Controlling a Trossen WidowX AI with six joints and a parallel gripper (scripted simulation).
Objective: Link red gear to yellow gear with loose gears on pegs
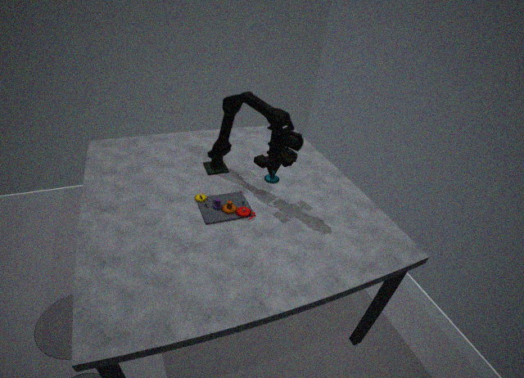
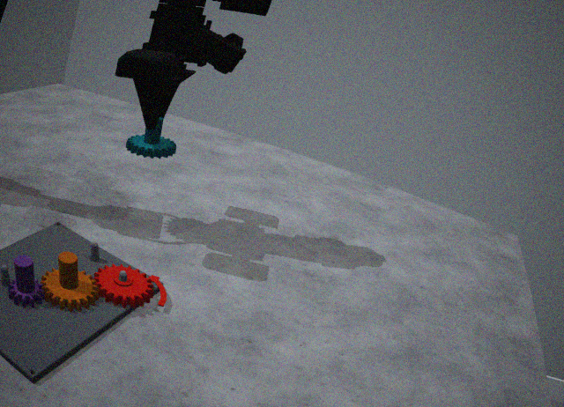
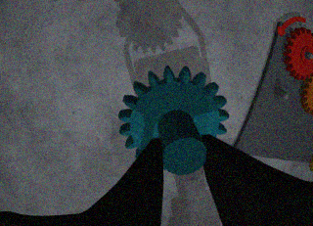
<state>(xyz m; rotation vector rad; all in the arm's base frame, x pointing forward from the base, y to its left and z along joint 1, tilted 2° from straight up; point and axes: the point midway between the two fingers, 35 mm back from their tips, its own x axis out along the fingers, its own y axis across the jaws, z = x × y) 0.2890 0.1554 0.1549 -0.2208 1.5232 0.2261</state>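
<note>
Now: gripper tip 25 cm to the left of the purple gear, 10 cm above it and 2 cm short of it. Also, from my gripper tip: red gear (16 cm to the right, 11 cm below, 8 cm ahead); then teal gear (1 cm below); then red arrow (13 cm to the right, 11 cm below, 11 cm ahead).
</note>
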